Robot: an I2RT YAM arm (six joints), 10 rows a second.
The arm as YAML. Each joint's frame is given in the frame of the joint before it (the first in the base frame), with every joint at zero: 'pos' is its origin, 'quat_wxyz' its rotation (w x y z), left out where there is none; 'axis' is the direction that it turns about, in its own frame. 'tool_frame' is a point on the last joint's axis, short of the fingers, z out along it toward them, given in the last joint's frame.
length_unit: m
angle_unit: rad
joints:
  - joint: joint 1
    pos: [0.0, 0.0, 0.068]
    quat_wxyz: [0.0, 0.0, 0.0, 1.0]
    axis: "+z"
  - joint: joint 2
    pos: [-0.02, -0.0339, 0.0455]
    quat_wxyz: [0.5, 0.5, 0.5, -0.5]
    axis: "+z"
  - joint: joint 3
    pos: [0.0, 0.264, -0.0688]
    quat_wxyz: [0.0, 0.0, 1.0, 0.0]
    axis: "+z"
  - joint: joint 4
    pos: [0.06, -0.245, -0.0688]
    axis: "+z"
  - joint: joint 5
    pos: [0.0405, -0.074, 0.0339]
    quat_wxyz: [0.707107, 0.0, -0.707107, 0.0]
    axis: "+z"
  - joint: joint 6
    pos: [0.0, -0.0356, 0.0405]
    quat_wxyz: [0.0, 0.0, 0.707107, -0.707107]
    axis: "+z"
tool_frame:
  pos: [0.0, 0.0, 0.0]
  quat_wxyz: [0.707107, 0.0, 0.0, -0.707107]
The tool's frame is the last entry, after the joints.
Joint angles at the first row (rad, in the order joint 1, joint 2, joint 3, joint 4, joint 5, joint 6):
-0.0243 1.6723 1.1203 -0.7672 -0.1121 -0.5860
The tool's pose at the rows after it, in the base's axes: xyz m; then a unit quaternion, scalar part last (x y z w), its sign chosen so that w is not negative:
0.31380 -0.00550 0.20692 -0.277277 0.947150 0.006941 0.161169
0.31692 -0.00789 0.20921 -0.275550 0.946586 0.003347 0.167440
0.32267 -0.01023 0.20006 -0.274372 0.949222 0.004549 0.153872
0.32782 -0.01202 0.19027 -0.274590 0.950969 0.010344 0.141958
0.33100 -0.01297 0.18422 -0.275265 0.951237 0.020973 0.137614
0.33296 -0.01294 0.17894 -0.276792 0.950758 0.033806 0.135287
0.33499 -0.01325 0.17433 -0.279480 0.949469 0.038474 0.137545
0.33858 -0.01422 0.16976 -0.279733 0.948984 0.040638 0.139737
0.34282 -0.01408 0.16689 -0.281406 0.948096 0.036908 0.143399
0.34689 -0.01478 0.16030 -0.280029 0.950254 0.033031 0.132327
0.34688 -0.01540 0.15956 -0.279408 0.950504 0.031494 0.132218
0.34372 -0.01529 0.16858 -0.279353 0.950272 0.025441 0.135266
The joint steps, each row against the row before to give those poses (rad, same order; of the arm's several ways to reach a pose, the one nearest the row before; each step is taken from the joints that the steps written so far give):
-0.0059 -0.0353 0.0131 0.0047 0.0003 0.0034
-0.0071 0.0046 0.0126 0.0059 0.0013 -0.0034
-0.0060 0.0407 0.0108 0.0023 0.0048 -0.0046
-0.0053 0.0399 0.0082 0.0045 -0.0049 -0.0055
-0.0044 0.0247 0.0054 0.0039 -0.0185 -0.0041
-0.0021 0.0186 0.0012 0.0045 -0.0236 -0.0034
-0.0018 0.0135 -0.0035 0.0176 -0.0114 -0.0063
-0.0029 0.0187 0.0034 0.0177 -0.0062 -0.0027
0.0016 0.0159 0.0069 0.0184 0.0045 -0.0019
0.0002 0.0304 0.0132 -0.0014 0.0151 0.0008
-0.0015 0.0010 -0.0019 0.0035 0.0027 -0.0005
0.0008 -0.0280 0.0017 -0.0199 0.0096 0.0003

